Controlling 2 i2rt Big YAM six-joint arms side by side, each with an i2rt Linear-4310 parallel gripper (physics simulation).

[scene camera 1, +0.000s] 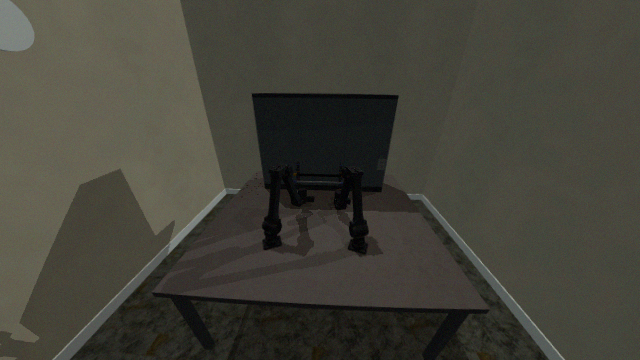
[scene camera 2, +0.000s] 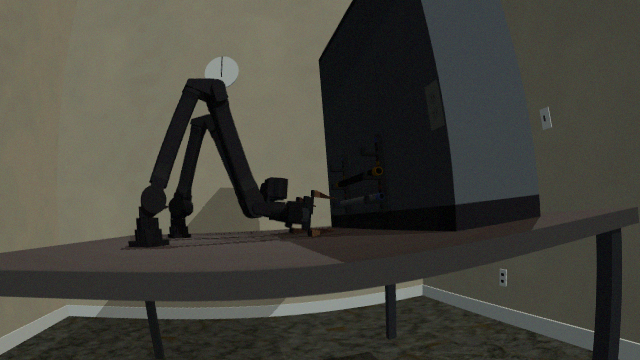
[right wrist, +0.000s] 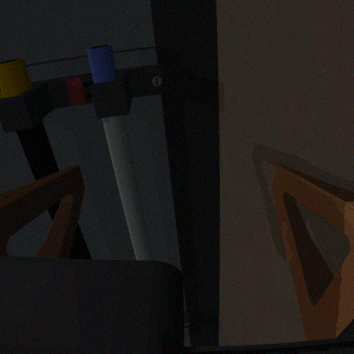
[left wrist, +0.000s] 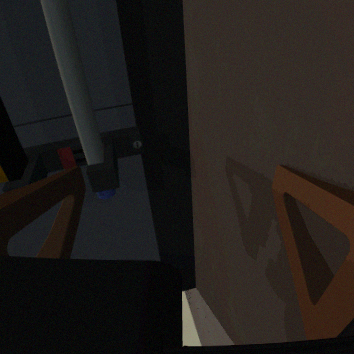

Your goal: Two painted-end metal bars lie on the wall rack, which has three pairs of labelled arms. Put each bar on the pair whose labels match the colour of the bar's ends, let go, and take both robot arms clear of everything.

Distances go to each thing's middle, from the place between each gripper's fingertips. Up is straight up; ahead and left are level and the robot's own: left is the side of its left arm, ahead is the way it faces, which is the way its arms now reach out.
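My left gripper: 5 cm below the bar (right wrist: 115,130), 14 cm short of it, 13 cm to the left of it.
My right hand: 4 cm below the bar, 19 cm to the right of it, 13 cm short of it.
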